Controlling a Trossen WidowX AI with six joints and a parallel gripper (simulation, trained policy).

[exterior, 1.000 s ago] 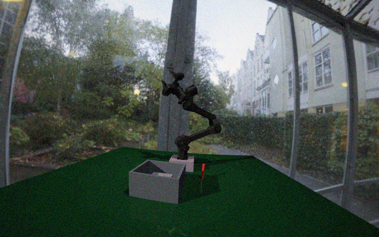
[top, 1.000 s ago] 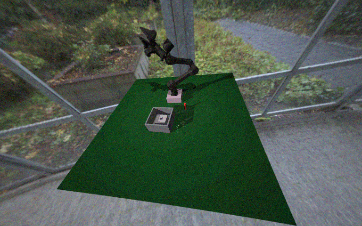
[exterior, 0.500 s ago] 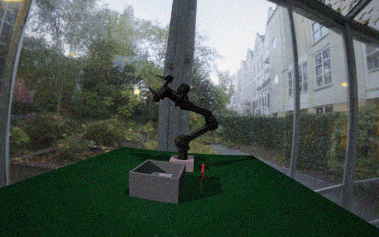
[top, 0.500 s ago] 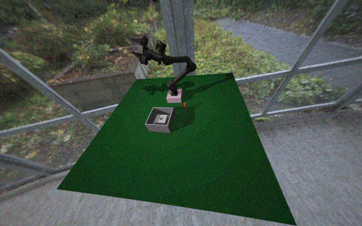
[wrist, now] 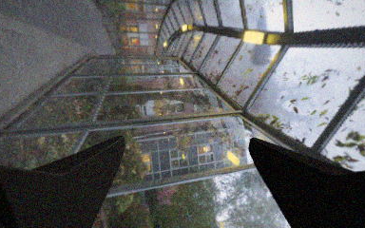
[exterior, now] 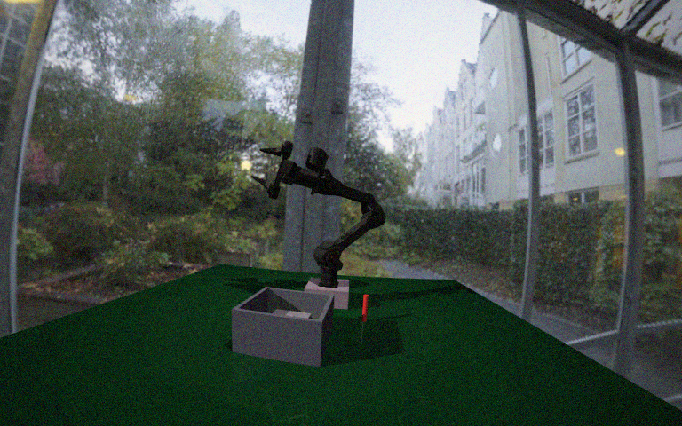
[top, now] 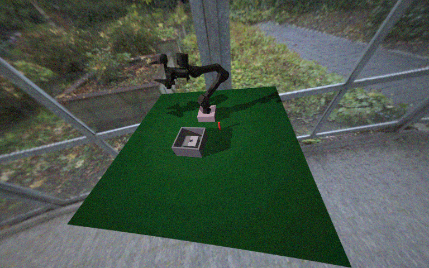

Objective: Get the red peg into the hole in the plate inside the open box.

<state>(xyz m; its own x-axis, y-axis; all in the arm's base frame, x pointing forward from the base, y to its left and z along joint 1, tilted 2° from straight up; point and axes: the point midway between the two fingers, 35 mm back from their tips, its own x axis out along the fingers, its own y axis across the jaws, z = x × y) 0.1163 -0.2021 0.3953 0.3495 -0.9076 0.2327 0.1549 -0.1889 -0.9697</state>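
The red peg is 1 cm ahead of my gripper tip, 38 cm to the left of it and 42 cm below it. Also, from my gripper tip: grey box: 19 cm ahead, 20 cm to the left, 43 cm below.
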